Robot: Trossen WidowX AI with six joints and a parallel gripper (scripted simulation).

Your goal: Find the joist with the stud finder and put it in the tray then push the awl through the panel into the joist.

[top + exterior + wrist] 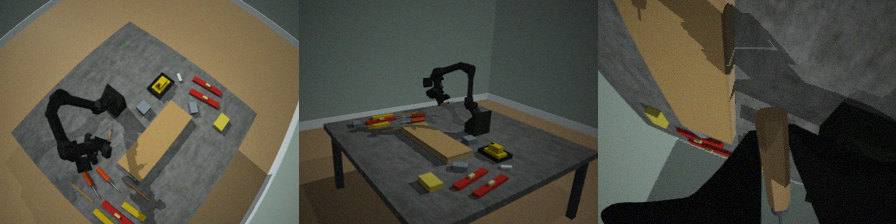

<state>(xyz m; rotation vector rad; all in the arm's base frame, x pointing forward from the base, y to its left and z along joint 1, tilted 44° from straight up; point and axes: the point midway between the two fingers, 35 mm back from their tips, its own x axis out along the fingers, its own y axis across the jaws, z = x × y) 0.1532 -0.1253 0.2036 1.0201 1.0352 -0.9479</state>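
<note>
Now: gripper tip 20 mm past the awl, 50 mm to the right of it and 30 mm below it. From my gripper tip the other things lie so: black tray 40 mm ahead, 510 mm to the left, 150 mm below; small white piece 120 mm ahead, 640 mm to the left, 160 mm below; yellow stud finder 40 mm ahead, 500 mm to the left, 110 mm below.
</note>
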